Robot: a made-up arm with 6 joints. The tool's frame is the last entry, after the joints.
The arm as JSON. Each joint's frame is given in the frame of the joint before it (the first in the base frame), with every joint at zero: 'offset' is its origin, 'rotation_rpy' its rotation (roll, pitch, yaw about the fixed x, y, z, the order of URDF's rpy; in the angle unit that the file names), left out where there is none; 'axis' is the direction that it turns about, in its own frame. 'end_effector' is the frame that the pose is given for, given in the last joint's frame.
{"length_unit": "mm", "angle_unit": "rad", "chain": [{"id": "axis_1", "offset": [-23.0, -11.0, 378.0], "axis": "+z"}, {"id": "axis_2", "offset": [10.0, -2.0, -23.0], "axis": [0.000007, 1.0, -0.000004]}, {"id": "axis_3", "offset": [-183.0, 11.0, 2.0], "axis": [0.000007, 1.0, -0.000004]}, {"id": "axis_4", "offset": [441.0, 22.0, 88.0], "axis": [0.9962, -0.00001, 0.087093]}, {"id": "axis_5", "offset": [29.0, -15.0, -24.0], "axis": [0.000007, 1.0, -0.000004]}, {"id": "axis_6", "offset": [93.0, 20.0, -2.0], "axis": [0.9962, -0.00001, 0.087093]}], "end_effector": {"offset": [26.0, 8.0, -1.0], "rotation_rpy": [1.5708, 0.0, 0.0]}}
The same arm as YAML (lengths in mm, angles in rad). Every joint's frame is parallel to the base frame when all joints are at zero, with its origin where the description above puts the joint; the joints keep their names.
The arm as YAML. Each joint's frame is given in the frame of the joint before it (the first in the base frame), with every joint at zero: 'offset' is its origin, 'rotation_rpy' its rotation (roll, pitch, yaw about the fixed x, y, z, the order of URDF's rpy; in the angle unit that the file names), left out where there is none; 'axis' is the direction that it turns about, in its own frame. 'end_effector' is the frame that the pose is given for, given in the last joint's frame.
length_unit: mm
angle_unit: rad
chain:
  - id: axis_1
    offset: [-23.0, -11.0, 378.0]
    axis: "+z"
  - id: axis_2
    offset: [10.0, -2.0, -23.0]
    axis: "+y"
  - id: axis_3
    offset: [-183.0, 11.0, 2.0]
    axis: "+y"
  - id: axis_4
    offset: [441.0, 22.0, 88.0]
    axis: [0.9962, 0.0, 0.0871]
  - id: axis_5
    offset: [29.0, -15.0, -24.0]
    axis: "+y"
  - id: axis_6
    offset: [93.0, 20.0, -2.0]
    axis: [0.9962, 0.0, 0.0871]
end_effector:
  offset: [26.0, 8.0, -1.0]
  rotation_rpy: [1.5708, 0.0, 0.0]

